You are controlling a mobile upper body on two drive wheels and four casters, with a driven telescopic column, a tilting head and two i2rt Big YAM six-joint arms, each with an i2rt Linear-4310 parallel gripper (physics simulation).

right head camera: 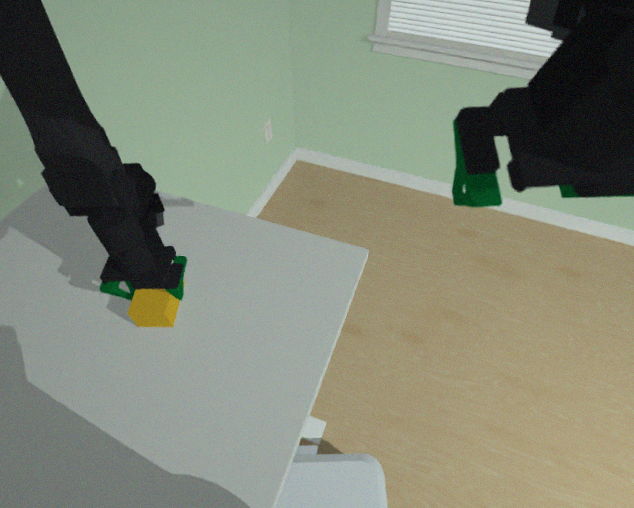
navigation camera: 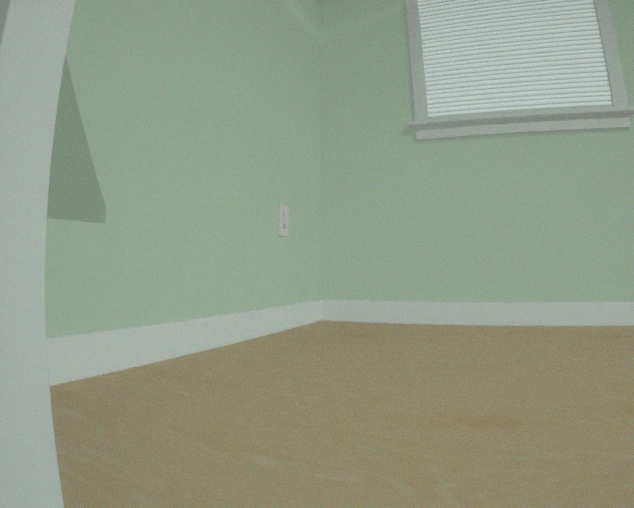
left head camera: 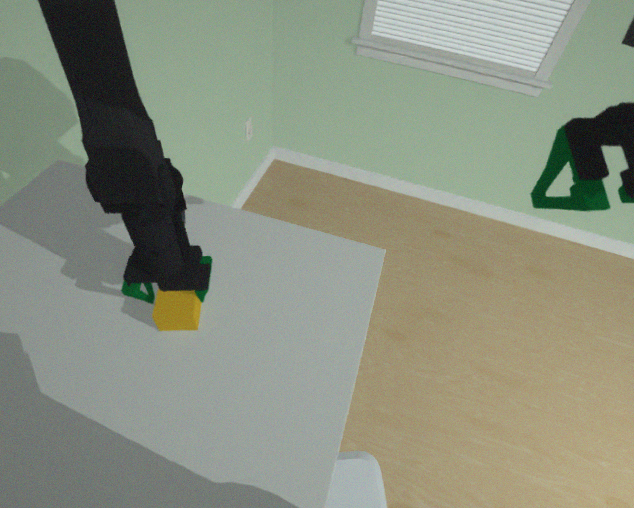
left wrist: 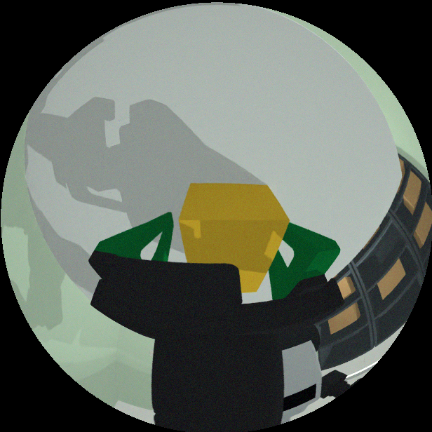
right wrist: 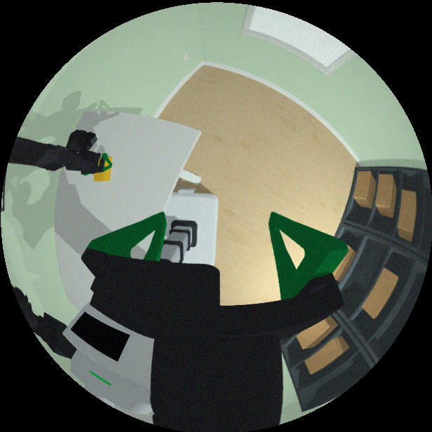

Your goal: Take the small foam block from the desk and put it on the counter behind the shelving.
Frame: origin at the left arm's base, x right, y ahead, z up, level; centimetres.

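Seen in the pictures: left gripper, between the fingertips: point(right head camera: 158, 297) point(left head camera: 178, 299); right gripper, between the fingertips: point(right head camera: 508, 193) point(left head camera: 578, 198).
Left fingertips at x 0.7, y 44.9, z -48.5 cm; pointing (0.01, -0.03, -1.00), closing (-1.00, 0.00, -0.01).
A point is followed by its place in that frame.
The yellow foam block point(left head camera: 177, 317) @(x 2.2, y 39.1, z -44.3 cm) point(right head camera: 153, 312) @(x 2.7, y 39.3, z -44.0 cm) point(left wrist: 227, 202) point(right wrist: 102, 175) stands on the grey desk point(left head camera: 285, 317) @(x 18.7, y 40.8, z -48.5 cm) point(right head camera: 254, 328) @(x 18.2, y 38.6, z -48.5 cm) point(left wrist: 280, 100) point(right wrist: 145, 150). My left gripper point(left head camera: 177, 301) @(x 0.7, y 44.9, z -48.5 cm) point(right head camera: 156, 298) @(x 0.7, y 44.9, z -48.5 cm) point(left wrist: 216, 217) is open and low over the desk, with its fingers on either side of the block. In the left wrist view the block is close to the picture-right finger; whether they touch I cannot tell. My right gripper point(right head camera: 523, 195) @(x 45.1, y 33.1, z -14.5 cm) point(right wrist: 217, 217) is open and empty, raised away from the desk. Dark shelving point(left wrist: 366, 305) point(right wrist: 380, 239) stands at the right of both wrist views. I cannot make out the counter.
Brown boxes point(right wrist: 380, 293) sit in the shelving. A pale rounded base point(left head camera: 359, 478) @(x 41.3, y 24.4, z -117.5 cm) point(right head camera: 338, 481) @(x 34.8, y 24.5, z -117.5 cm) point(right wrist: 205, 212) is beside the desk's edge. Wooden floor point(left head camera: 476, 343) @(x 109.9, y 76.5, z -143.5 cm) point(navigation camera: 317, 423) @(x 21.1, y 89.5, z -143.5 cm) runs to green walls, and a window point(left head camera: 465, 31) @(x 102.1, y 178.4, z -48.5 cm) point(navigation camera: 513, 58) @(x 100.3, y 179.1, z -34.6 cm) is in the far wall.
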